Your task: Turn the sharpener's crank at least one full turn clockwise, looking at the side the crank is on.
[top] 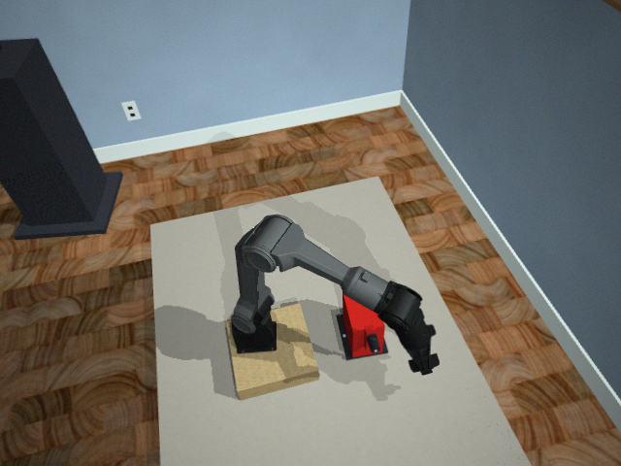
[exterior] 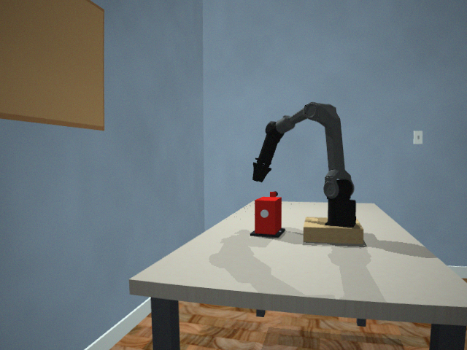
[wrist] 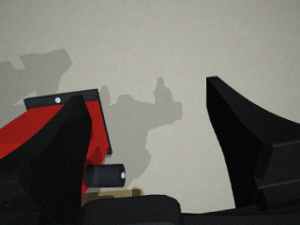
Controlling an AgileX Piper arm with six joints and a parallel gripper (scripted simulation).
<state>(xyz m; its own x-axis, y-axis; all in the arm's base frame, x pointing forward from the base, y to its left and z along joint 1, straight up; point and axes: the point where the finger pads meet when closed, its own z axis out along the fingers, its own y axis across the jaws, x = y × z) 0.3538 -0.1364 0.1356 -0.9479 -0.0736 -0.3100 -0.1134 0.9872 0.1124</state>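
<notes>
My gripper is now 9 cm past the dark crank knob, 5 cm to the right of it and 5 cm above it. Round my hand: sharpener crank (9 cm behind, 6 cm to the left, 6 cm below).
</notes>
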